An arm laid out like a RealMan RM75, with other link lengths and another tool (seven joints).
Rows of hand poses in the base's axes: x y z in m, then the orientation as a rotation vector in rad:
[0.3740 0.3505 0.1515 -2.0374 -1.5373 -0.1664]
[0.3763 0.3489 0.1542 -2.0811 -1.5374 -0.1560]
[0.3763 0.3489 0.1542 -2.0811 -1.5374 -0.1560]
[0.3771 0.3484 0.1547 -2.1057 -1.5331 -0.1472]
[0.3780 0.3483 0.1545 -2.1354 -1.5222 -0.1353]
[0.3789 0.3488 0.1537 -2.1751 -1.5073 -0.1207]
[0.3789 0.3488 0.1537 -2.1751 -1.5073 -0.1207]
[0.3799 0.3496 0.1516 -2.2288 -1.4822 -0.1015]
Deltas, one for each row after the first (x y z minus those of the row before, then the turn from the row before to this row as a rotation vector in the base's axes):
[0.0023 -0.0016 0.0027 -0.0353 -0.0083 -0.0182]
[0.0000 0.0000 0.0000 0.0000 0.0000 0.0000]
[0.0008 -0.0005 0.0005 -0.0192 -0.0010 -0.0119]
[0.0009 -0.0001 -0.0002 -0.0214 0.0020 -0.0171]
[0.0009 0.0005 -0.0008 -0.0282 0.0017 -0.0231]
[0.0000 0.0000 0.0000 0.0000 0.0000 0.0000]
[0.0010 0.0008 -0.0021 -0.0363 0.0035 -0.0338]

